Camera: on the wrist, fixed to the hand. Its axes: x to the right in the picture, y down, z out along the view.
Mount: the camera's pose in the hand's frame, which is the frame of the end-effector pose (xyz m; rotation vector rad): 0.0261 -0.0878 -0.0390 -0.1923 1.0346 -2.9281
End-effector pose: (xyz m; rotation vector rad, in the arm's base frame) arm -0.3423 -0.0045 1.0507 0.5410 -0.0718 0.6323
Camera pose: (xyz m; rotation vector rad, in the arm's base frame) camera -0.2741 -0.0299 0.9828 -0.3185 1.3900 -2.0142
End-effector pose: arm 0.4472 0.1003 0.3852 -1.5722 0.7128 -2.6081
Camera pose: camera 0.4206 0.1872 0.4257 -0.1137 0.8629 0.3574
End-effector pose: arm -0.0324 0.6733 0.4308 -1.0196 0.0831 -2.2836
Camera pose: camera -0.1181 0.7214 0.4467 -0.4920 0.4337 0.9188
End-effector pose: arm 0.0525 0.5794 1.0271 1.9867 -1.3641 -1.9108
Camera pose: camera 0.1273 0.5967 0.9637 -1.5995 -1.6475 -0.3720
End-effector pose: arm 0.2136 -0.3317 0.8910 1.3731 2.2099 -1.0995
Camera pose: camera 0.1299 -0.3078 0.9394 1.4027 -1.2579 -0.1236
